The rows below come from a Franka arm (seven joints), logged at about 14 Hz.
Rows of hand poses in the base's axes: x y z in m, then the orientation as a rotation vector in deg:
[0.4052, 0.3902, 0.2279, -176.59, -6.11, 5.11]
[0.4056, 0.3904, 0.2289, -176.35, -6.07, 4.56]
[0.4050, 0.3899, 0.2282, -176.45, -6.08, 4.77]
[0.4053, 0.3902, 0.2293, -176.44, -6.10, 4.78]
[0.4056, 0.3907, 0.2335, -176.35, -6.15, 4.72]
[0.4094, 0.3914, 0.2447, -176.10, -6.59, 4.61]
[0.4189, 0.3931, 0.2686, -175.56, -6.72, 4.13]
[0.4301, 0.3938, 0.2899, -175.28, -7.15, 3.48]
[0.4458, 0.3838, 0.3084, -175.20, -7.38, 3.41]
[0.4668, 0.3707, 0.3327, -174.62, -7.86, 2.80]
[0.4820, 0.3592, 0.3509, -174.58, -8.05, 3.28]
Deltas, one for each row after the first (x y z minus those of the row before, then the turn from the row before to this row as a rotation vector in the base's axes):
[0.0004, 0.0002, 0.0010, 0.27, -0.34, -0.04]
[-0.0006, -0.0005, -0.0007, -0.11, 0.13, 0.01]
[0.0003, 0.0003, 0.0011, 0.01, 0.01, 0.01]
[0.0003, 0.0005, 0.0042, 0.09, -0.04, 0.03]
[0.0038, 0.0007, 0.0112, 0.25, -0.07, 0.28]
[0.0095, 0.0017, 0.0239, 0.56, -0.29, 0.07]
[0.0112, 0.0007, 0.0213, 0.30, -0.42, 0.26]
[0.0157, -0.0100, 0.0185, 0.08, -0.05, 0.15]
[0.0210, -0.0131, 0.0243, 0.59, -0.38, 0.30]
[0.0152, -0.0115, 0.0182, 0.01, 0.31, 0.14]

